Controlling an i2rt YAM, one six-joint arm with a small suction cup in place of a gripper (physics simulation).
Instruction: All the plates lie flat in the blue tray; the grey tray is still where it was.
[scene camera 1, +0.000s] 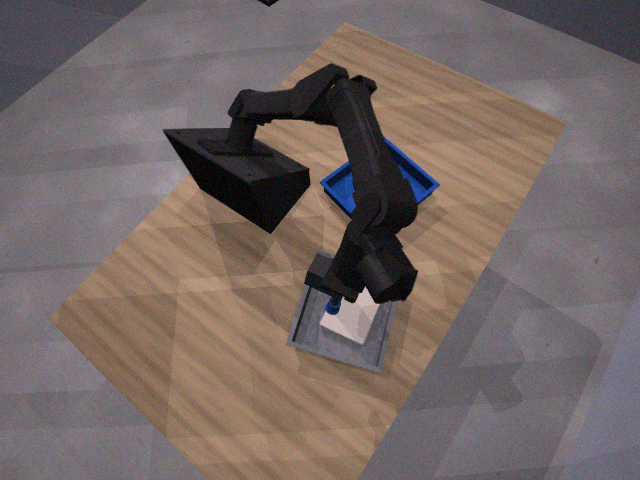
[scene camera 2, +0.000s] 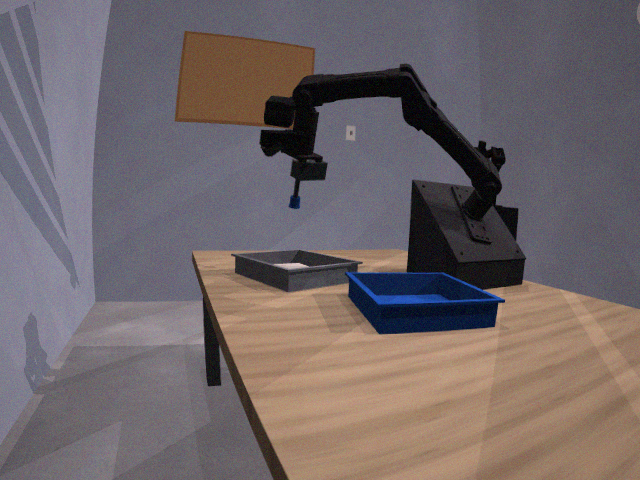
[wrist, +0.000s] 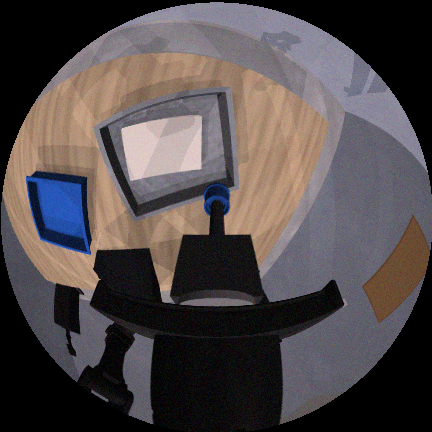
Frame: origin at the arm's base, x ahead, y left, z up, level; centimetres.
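Where they show: end effector, tool point: (scene camera 1: 332, 308) (scene camera 2: 294, 206) (wrist: 216, 194); arm's base, origin of the base link: (scene camera 1: 237, 150) (scene camera 2: 470, 214).
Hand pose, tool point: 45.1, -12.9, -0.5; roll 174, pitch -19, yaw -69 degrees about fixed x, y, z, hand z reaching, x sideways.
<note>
Things, the pixels of their top centre, and the offset from my tool point, as dx, dy, dz. Level surfaces: height alone.
- grey tray, middle of its top: (wrist: 171, 154) (scene camera 1: 346, 307) (scene camera 2: 294, 257) +0.2, +4.4, -12.5
- blue tray, middle of its top: (scene camera 2: 418, 285) (scene camera 1: 379, 183) (wrist: 52, 218) -16.6, +36.5, -12.5
- wooden table, its level: dz -17.5
A pale, flat rectangular plate (scene camera 1: 353, 321) (scene camera 2: 290, 266) (wrist: 164, 147) lies in the grey tray (scene camera 1: 336, 358) (scene camera 2: 323, 279) (wrist: 230, 140). Whether more plates lie under it cannot be told. The blue tray (scene camera 1: 419, 191) (scene camera 2: 434, 316) (wrist: 59, 207) stands apart from the grey tray; no plate shows in it in the wrist view, and the arm hides part of it in scene camera 1. My gripper (scene camera 1: 332, 306) (scene camera 2: 294, 202) (wrist: 217, 200), a small blue suction cup on a thin rod, is open and holds nothing. It hangs well above the grey tray.
The black arm base block (scene camera 1: 248, 180) (scene camera 2: 465, 232) stands on the wooden table (scene camera 1: 217, 372) (scene camera 2: 439, 403) (wrist: 285, 150), beside the trays. A brown board (scene camera 2: 242, 77) (wrist: 400, 272) hangs on the wall behind.
</note>
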